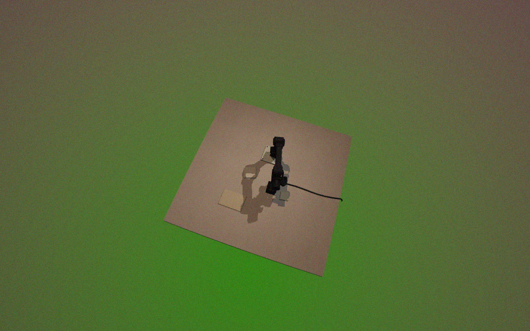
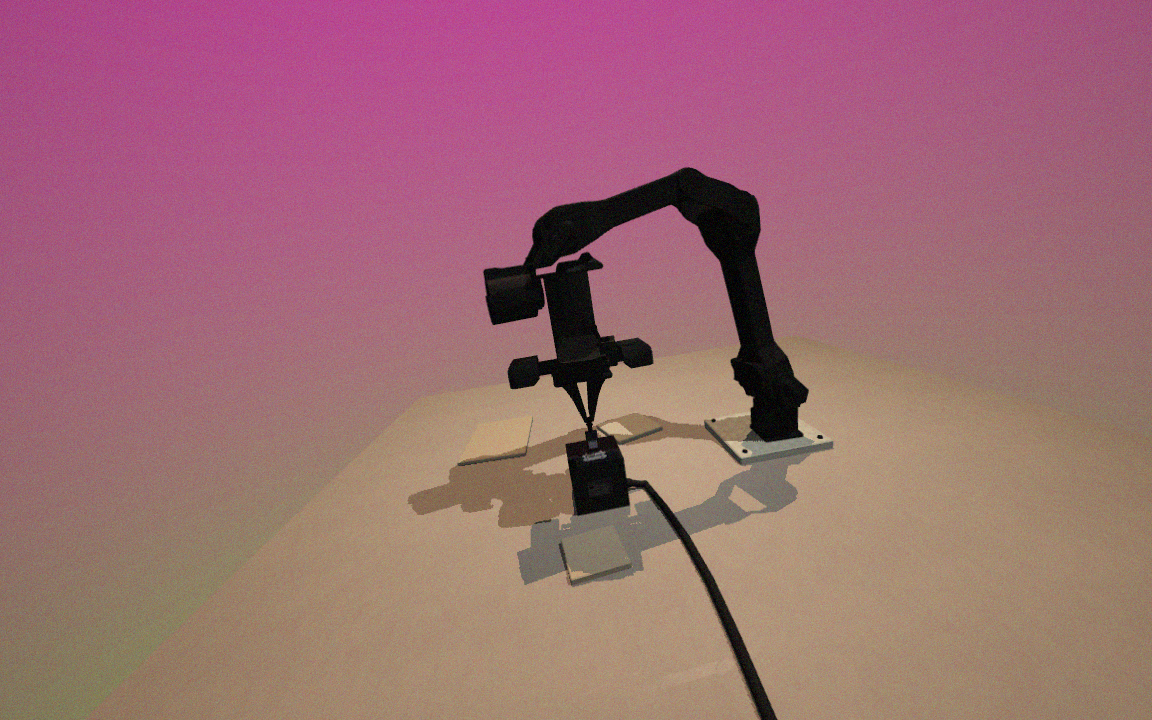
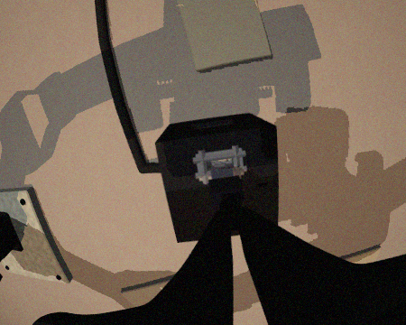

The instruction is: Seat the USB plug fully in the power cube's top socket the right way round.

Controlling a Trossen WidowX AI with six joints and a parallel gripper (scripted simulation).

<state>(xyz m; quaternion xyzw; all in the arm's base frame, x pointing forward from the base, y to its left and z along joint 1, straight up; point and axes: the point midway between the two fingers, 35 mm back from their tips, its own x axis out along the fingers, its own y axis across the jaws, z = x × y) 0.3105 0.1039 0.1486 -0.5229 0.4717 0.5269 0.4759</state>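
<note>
Right now the light socket is 60 mm below my gripper tip and 10 mm to the left of it. The rest, counted from my gripper tip: dark USB plug (20 mm below).
</note>
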